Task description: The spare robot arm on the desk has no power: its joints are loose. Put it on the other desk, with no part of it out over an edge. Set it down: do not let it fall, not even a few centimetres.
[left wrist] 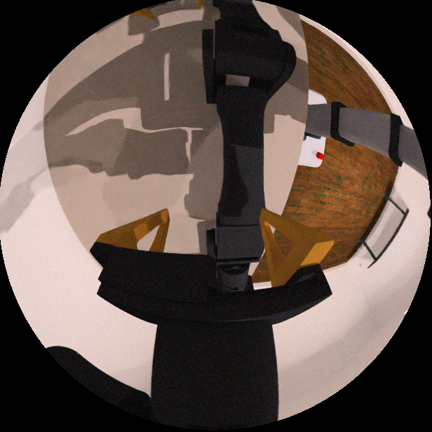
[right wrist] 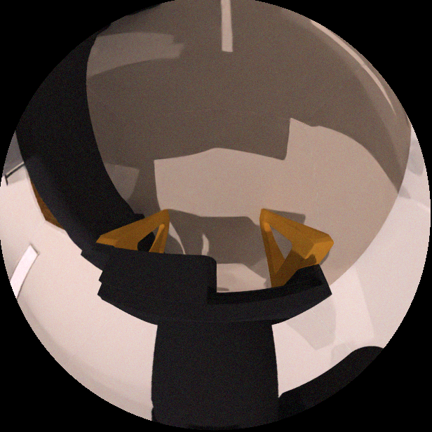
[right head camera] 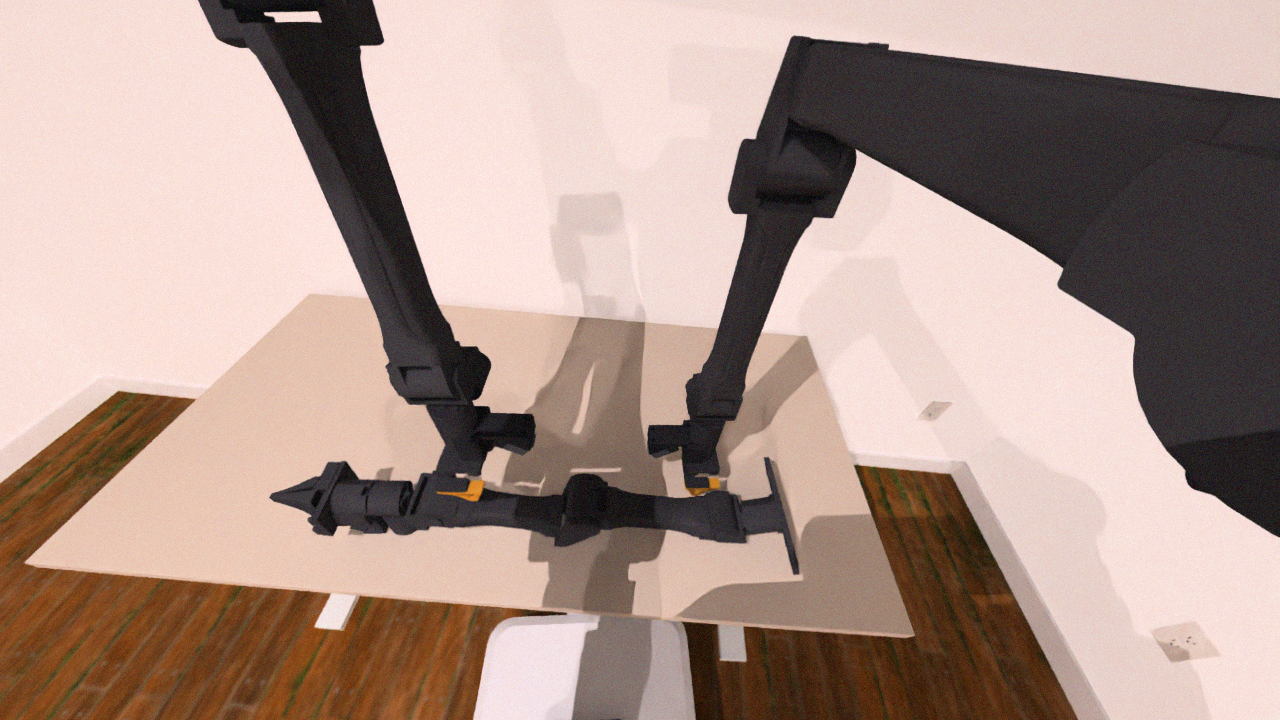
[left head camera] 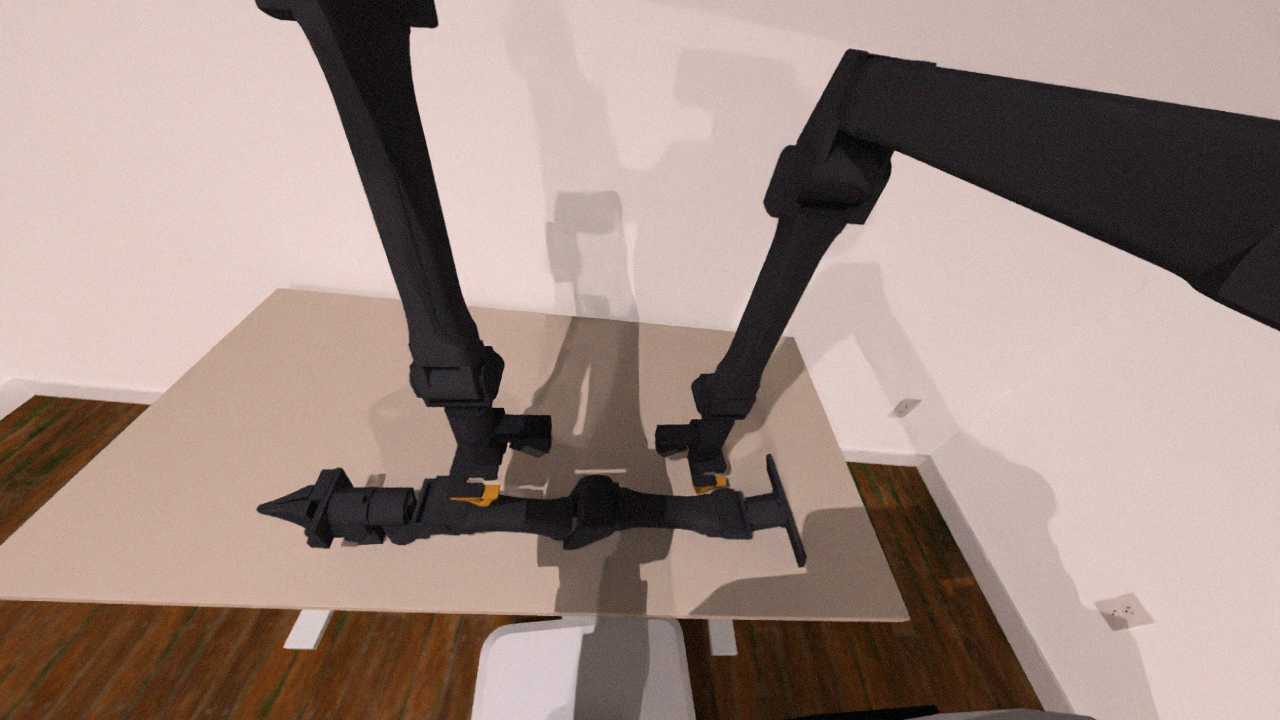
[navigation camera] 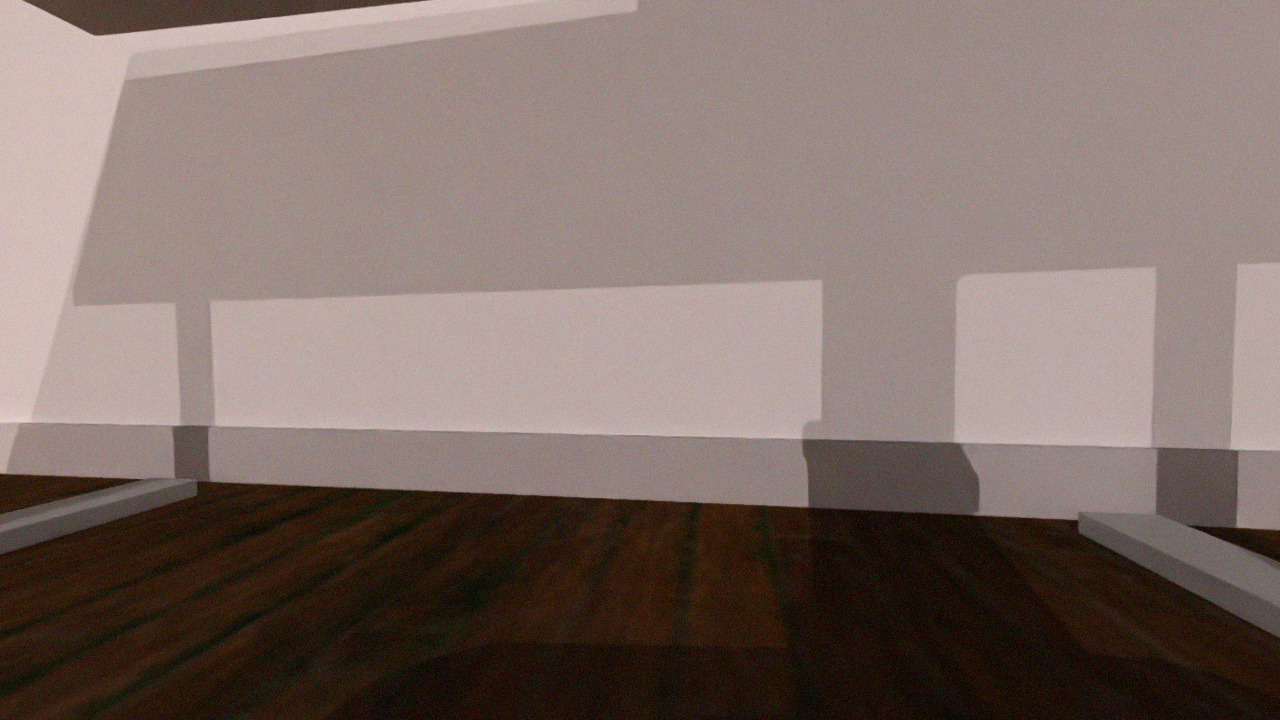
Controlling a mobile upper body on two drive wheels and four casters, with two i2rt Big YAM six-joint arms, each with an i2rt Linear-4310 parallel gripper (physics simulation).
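Note:
The spare robot arm [left head camera: 595, 510] [right head camera: 586, 508] [left wrist: 242, 175] [right wrist: 55, 125] is black and lies stretched out along the front part of the desk [left head camera: 179, 465] [right head camera: 223, 429] [left wrist: 125, 195] [right wrist: 225, 185], its pointed end at the left and flat base plate at the right. My left gripper [left head camera: 476, 494] [right head camera: 460, 489] [left wrist: 214, 213] is open over its left part; in the left wrist view the arm runs between the fingers, nearer the right-hand one. My right gripper [left head camera: 711, 484] [right head camera: 703, 485] [right wrist: 214, 213] is open on the far side of the arm, near its base end; the arm passes outside its left-hand finger.
A white rounded base [left head camera: 528, 671] [right head camera: 528, 671] stands at the desk's front edge. Walls rise behind and at the right. Desk feet [left head camera: 308, 628] [navigation camera: 1172, 546] stand on the wooden floor. A pale panel with dark bars [left wrist: 387, 230] shows far off; I cannot tell whether it is the other desk.

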